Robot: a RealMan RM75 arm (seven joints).
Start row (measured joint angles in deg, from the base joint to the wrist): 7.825, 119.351, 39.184, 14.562, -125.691, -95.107, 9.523
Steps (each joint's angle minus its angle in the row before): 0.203, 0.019, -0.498, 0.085, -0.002, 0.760, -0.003; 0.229, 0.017, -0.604, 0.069, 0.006, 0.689, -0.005; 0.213, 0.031, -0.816, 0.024, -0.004, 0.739, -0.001; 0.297, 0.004, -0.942, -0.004, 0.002, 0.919, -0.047; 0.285, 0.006, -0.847, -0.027, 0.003, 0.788, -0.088; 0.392, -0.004, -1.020, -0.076, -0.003, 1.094, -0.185; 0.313, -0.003, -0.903, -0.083, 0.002, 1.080, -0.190; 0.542, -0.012, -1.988, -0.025, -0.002, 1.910, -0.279; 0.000, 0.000, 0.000, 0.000, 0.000, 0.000, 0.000; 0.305, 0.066, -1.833, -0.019, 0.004, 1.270, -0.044
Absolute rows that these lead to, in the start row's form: 8.028, 119.370, 38.686, 14.647, -125.693, -94.347, 9.520; 8.257, 119.387, 38.082, 14.716, -125.687, -93.658, 9.515; 8.470, 119.418, 37.266, 14.740, -125.691, -92.919, 9.514; 8.767, 119.422, 36.324, 14.736, -125.689, -92.000, 9.467; 9.052, 119.428, 35.477, 14.709, -125.686, -91.212, 9.379; 9.444, 119.424, 34.457, 14.633, -125.689, -90.118, 9.194; 9.757, 119.421, 33.554, 14.550, -125.687, -89.038, 9.004; 10.299, 119.409, 31.566, 14.525, -125.689, -87.128, 8.725; 10.299, 119.409, 31.566, 14.525, -125.689, -87.128, 8.725; 10.604, 119.475, 29.733, 14.506, -125.685, -85.858, 8.681
